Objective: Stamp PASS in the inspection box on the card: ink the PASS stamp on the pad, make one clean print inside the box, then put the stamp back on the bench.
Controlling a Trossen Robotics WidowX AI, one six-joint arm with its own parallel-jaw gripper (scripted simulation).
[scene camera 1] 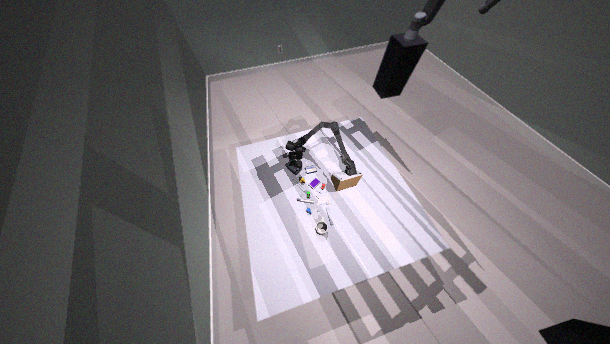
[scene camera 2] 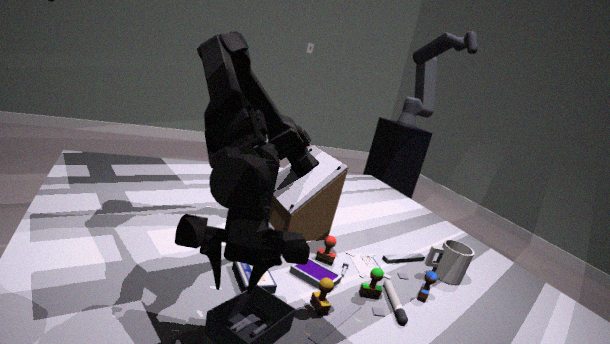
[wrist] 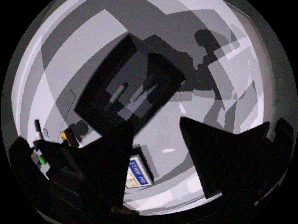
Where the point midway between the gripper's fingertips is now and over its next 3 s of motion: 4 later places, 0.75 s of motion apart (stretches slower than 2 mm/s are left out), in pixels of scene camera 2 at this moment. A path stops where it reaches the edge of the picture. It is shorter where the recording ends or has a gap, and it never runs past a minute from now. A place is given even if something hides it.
The gripper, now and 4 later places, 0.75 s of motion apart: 233, 290; 383, 257; 381, 268; 375, 283; 373, 285
